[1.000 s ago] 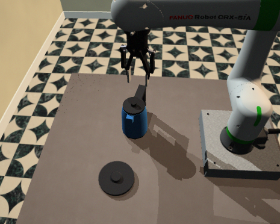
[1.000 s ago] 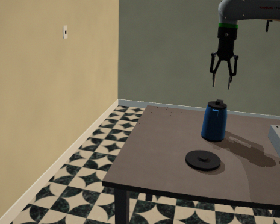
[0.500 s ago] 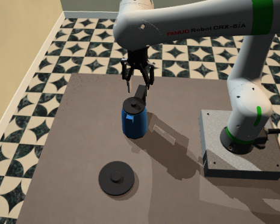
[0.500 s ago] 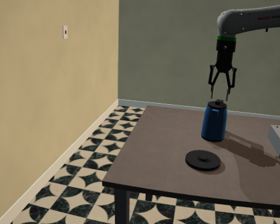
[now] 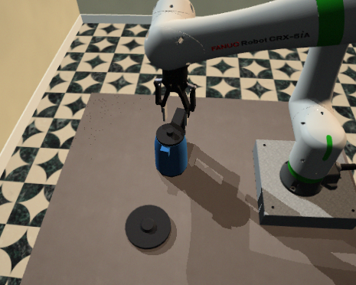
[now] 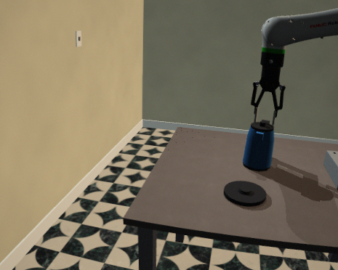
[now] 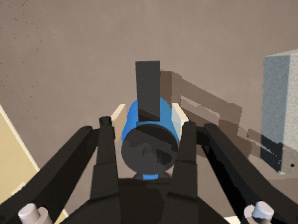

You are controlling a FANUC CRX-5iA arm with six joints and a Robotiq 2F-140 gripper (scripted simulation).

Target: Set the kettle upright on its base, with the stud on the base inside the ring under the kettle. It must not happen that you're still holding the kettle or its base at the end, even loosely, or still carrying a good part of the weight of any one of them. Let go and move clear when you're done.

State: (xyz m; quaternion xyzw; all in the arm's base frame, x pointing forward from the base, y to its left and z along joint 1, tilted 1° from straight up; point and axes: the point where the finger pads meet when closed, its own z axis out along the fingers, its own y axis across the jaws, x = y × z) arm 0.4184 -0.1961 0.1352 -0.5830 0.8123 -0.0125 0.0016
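My gripper is now 1 cm short of the blue kettle, 3 cm to the right of it and 10 cm above it. The rest, counted from my hand: round black base 11 cm ahead, 32 cm to the left, 19 cm below.
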